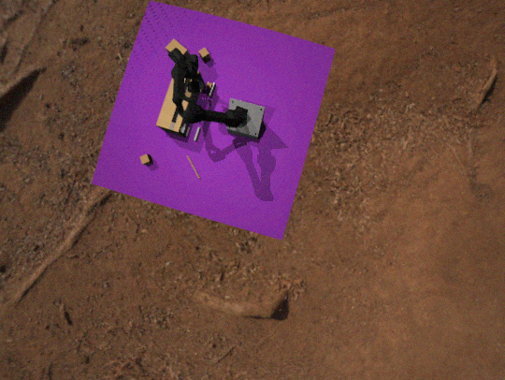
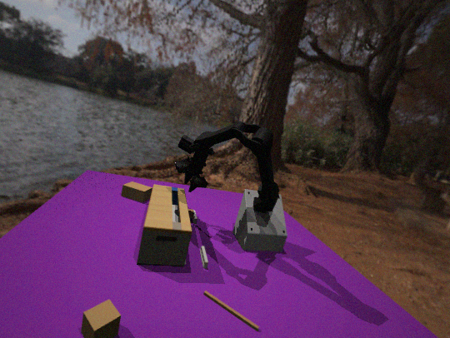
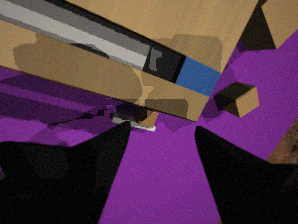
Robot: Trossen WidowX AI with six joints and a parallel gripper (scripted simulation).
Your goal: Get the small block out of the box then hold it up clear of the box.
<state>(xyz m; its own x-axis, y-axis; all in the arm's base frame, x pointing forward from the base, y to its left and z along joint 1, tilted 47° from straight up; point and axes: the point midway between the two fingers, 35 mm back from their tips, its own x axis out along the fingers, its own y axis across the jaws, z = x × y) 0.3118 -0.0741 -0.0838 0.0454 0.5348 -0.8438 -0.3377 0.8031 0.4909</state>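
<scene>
Now: gripper tip 140 mm above the tan block, 40 mm past it and 30 mm to the left of it. Also, from my gripper tip: thin wooden stick (490 mm to the left, 150 mm below, 120 mm behind).
</scene>
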